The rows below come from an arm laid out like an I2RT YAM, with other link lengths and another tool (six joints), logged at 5 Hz.
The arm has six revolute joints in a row. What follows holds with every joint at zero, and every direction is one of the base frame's. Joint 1 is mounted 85.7 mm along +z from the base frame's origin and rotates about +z. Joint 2 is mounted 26.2 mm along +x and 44.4 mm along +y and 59.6 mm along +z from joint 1 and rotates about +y. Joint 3 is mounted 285.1 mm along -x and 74.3 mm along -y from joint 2 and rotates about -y. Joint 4 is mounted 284.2 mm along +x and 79.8 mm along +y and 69.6 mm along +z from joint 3 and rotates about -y. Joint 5 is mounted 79.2 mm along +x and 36.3 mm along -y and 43.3 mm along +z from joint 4 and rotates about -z. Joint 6 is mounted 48.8 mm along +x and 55.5 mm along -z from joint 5 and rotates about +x. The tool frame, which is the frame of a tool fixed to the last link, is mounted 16 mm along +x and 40 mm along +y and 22 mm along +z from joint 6; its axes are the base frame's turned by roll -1.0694, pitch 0.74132 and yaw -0.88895 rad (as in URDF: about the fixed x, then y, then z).
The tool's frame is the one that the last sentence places.
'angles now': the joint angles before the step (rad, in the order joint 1, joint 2, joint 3, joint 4, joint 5, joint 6). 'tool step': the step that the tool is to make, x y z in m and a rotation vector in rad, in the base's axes. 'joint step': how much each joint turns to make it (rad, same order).
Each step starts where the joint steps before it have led.
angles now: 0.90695, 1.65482, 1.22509, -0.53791, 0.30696, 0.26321
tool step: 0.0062, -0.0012, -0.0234, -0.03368, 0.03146, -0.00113
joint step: -0.01517, 0.04150, -0.02071, 0.01929, -0.01078, -0.01016
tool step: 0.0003, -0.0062, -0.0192, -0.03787, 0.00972, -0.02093
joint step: -0.00550, 0.01320, -0.04053, 0.01667, 0.02194, 0.00505
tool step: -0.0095, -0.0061, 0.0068, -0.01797, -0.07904, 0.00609
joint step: 0.01780, -0.05659, -0.04938, 0.03846, 0.06839, -0.02968
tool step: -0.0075, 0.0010, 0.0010, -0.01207, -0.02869, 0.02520
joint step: 0.01738, -0.01743, -0.01838, 0.01859, 0.02093, -0.02492
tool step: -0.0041, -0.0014, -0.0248, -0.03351, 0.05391, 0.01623
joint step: 0.00092, 0.03526, -0.03164, 0.00804, -0.02736, -0.00107
